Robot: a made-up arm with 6 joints.
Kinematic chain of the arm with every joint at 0, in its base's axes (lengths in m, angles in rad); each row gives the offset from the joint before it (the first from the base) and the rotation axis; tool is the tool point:
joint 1: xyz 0 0 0.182 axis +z
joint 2: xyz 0 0.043 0 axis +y
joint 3: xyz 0 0 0.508 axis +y
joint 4: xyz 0 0 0.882 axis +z
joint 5: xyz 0 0 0 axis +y
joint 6: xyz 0 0 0.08 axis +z
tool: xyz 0 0 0
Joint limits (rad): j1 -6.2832..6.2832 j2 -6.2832..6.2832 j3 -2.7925..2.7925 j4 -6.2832..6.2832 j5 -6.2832..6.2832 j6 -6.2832..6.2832
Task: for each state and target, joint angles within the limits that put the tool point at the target. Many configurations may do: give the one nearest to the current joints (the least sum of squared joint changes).
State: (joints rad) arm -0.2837 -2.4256 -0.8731 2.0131 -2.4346 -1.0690
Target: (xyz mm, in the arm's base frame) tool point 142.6 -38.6 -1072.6
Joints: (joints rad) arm -0.2067 -2.8347 -0.7109 2.0393 -2.3353 -1.0690
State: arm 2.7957 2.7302 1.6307 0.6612 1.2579 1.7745
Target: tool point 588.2 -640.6 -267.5
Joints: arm 2.4181 3.0541 1.6566 0.6870 1.2232 1.7745
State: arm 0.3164 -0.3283 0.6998 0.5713 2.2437 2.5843
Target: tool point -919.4 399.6 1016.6
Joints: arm -0.3340 -1.1626 0.4057 0.6139 2.3400 2.5843
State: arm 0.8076 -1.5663 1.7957 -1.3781 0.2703 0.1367
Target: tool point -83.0 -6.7 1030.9
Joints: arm 0.5838 -1.5887 2.0573 -1.3756 0.0362 0.1367
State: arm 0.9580 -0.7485 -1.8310 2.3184 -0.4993 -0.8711
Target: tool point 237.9 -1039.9 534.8
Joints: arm 1.8061 -0.2527 -1.4953 2.3064 -0.5673 -0.8711
